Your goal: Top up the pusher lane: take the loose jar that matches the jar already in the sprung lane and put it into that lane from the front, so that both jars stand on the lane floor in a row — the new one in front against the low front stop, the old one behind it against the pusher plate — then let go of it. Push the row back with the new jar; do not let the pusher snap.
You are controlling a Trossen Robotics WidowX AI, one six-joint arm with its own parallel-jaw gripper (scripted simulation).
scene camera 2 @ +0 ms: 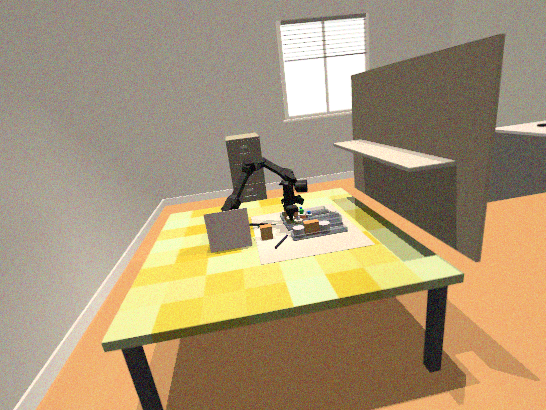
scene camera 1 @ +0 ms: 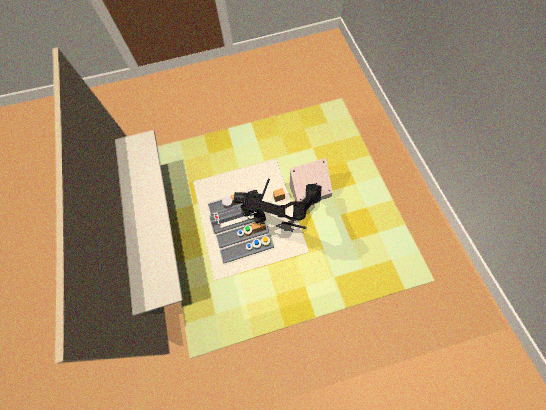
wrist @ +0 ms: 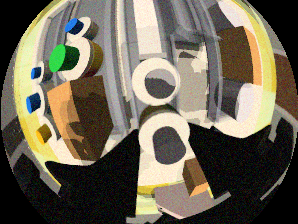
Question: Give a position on a brown box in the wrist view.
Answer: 240,59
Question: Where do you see a brown box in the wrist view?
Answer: At 82,115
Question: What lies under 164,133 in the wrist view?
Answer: A white-lidded jar.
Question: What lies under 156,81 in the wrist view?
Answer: A white-lidded jar.
